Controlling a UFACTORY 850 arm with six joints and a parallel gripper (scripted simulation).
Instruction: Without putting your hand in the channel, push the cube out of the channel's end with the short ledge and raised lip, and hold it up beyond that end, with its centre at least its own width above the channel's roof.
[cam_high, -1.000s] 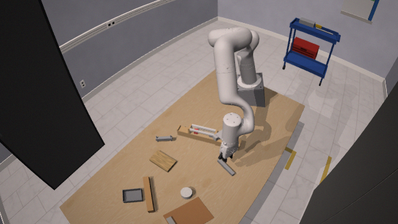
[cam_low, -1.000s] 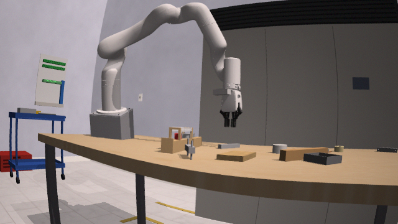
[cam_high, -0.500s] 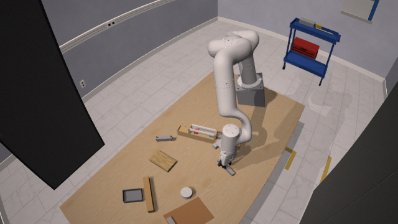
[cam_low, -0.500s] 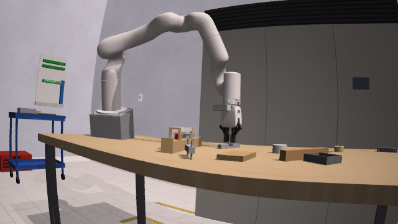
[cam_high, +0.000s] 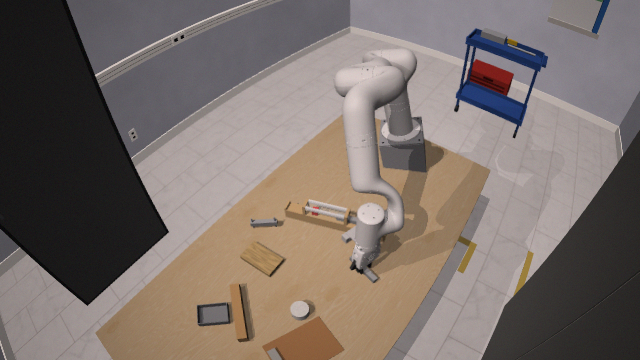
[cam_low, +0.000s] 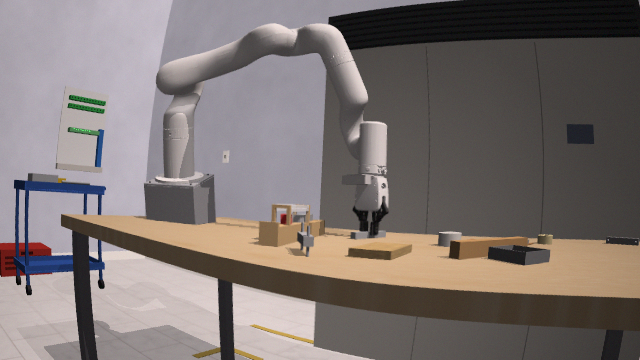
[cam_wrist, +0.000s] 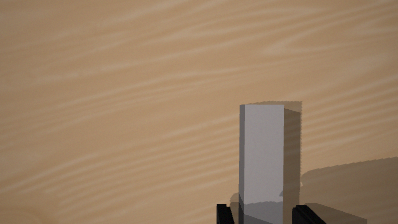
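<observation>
Now: hand 20 mm above the grey push rod. From my hand the other things lie so: red cube (60 mm behind, 300 mm to the right, 30 mm above); white puck (290 mm ahead, 50 mm to the right, 10 mm below); channel (80 mm behind, 260 mm to the right, 30 mm above).
</observation>
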